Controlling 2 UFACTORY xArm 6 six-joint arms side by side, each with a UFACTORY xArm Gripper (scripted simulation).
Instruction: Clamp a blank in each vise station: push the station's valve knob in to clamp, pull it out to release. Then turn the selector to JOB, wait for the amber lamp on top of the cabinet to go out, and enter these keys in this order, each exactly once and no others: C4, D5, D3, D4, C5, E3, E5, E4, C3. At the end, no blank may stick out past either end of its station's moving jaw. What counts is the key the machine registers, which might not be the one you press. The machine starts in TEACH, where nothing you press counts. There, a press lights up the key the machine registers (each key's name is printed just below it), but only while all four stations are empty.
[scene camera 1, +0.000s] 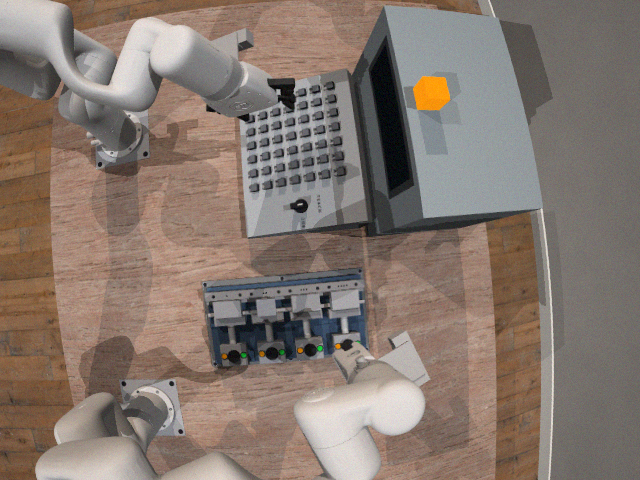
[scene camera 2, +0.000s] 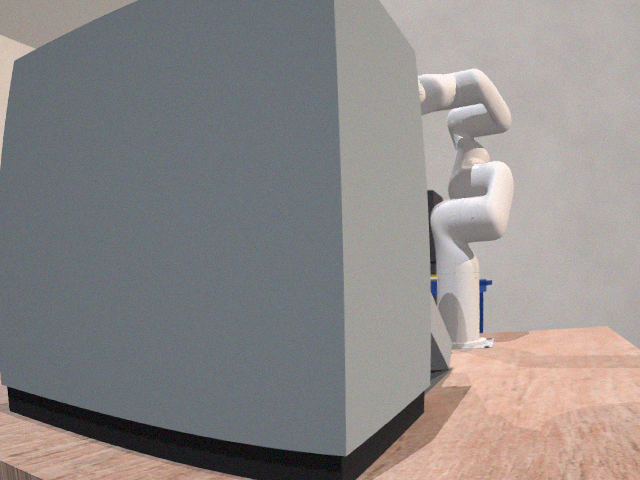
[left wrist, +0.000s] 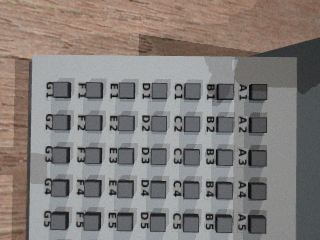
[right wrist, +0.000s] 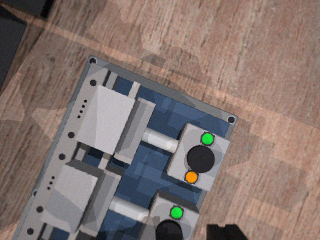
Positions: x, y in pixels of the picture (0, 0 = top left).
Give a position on a moving jaw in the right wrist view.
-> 104, 199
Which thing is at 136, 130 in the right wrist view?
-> A moving jaw.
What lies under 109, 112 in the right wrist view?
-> A grey blank.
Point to my left gripper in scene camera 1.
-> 269, 108
